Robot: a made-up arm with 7 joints.
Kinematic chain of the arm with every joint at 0, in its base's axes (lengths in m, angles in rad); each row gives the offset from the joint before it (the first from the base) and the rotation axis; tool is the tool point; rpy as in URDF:
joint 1: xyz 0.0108 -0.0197 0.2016 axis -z
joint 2: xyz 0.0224 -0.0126 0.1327 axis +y
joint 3: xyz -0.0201 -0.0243 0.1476 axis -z
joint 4: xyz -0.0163 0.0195 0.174 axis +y
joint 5: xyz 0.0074 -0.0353 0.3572 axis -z
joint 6: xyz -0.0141 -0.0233 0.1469 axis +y
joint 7: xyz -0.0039 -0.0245 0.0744 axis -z
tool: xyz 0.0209 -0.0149 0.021 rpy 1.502 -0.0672 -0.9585
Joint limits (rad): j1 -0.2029..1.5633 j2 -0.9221..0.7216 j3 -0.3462..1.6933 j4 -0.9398..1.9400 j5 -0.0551..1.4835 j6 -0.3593..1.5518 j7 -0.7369..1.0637
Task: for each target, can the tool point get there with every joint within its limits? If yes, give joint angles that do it. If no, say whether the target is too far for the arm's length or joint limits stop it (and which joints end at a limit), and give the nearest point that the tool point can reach.
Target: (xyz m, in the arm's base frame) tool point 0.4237 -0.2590 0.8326
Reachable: yes | joints 0.3196 -0.2191 -0.0520 1.3722 0.1287 0.5874 0.3018
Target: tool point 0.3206 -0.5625 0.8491
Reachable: yes | joints 0.4503 0.3898 0.5893 0.8103 0.4380 1.0094 0.2322
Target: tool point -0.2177 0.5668 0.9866
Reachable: yes | joints 1.1080 -0.7419 1.4918 -0.0219 1.3506 -0.1636 0.4564
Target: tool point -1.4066 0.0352 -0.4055
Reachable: no: too far | nearest point -0.7961 0.0116 0.2559 | short by 0.900 m
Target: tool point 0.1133 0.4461 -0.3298
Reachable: no: joint limits stop it (at a limit: joint 1, joint 2, joint 3, joint 4, joint 5, joint 7) | nearest point 0.3957 0.1386 0.0674 | short by 0.576 m
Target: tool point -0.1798 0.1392 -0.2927
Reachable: no: joint limits stop it (at a limit: joint 1, joint 2, joint 3, joint 4, joint 6) | nearest point -0.4386 0.1160 0.2385 | short by 0.591 m
